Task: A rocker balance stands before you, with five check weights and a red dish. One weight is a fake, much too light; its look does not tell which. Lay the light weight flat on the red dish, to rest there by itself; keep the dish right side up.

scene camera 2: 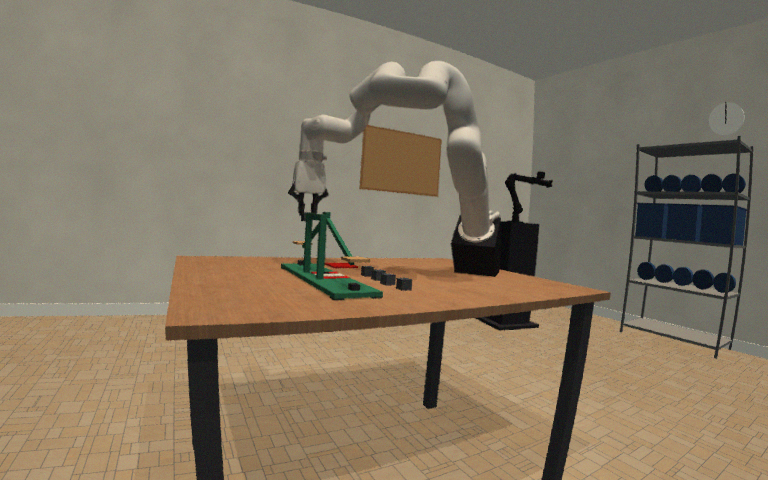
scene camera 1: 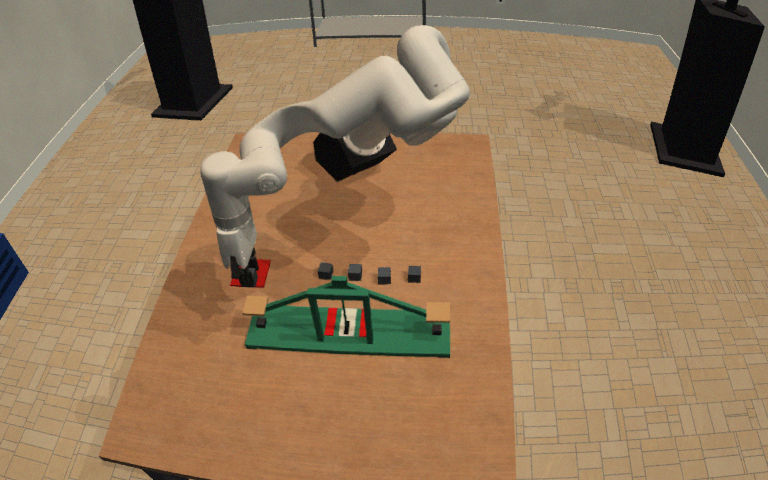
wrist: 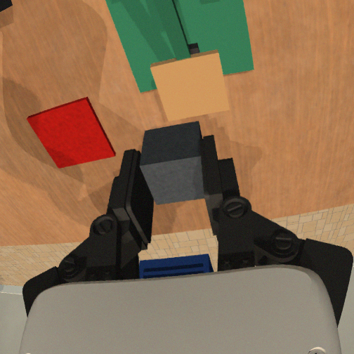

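My gripper is shut on a dark grey check weight, high above the table. In the wrist view the held weight appears between the red dish, at left, and the balance's left wooden pan, ahead. The dish lies flat and bare in the wrist view. The green balance has a right pan; both pans look empty. Its pointer hangs over the white strip. Several other weights stand in a row.
The row of weights is behind the balance, between it and the arm's black base. The balance's green uprights rise near the gripper's height. The wooden table's left edge lies beyond the dish.
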